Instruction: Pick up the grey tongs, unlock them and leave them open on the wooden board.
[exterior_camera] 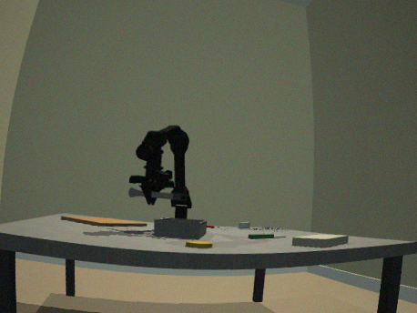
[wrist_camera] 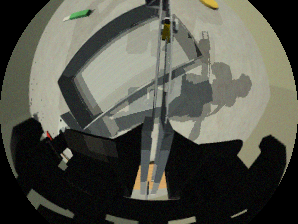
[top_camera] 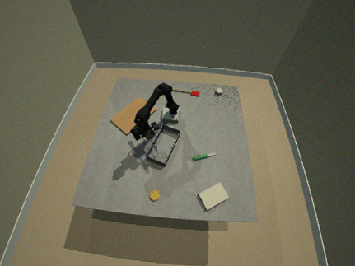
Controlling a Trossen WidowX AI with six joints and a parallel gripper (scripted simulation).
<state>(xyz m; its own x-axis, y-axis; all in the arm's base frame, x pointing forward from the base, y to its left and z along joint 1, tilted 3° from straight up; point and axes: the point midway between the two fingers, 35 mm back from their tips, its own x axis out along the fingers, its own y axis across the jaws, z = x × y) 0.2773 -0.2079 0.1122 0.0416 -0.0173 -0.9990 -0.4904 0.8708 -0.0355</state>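
The wooden board is 29 cm behind my gripper tip, 15 cm to the right of it and 10 cm below it. From my gripper tip the other things lie so: cream block (45 cm to the left, 45 cm ahead, 9 cm below); dark roasting tin (12 cm to the left, 8 cm below, 3 cm ahead); yellow disc (41 cm ahead, 10 cm below, 5 cm to the left).
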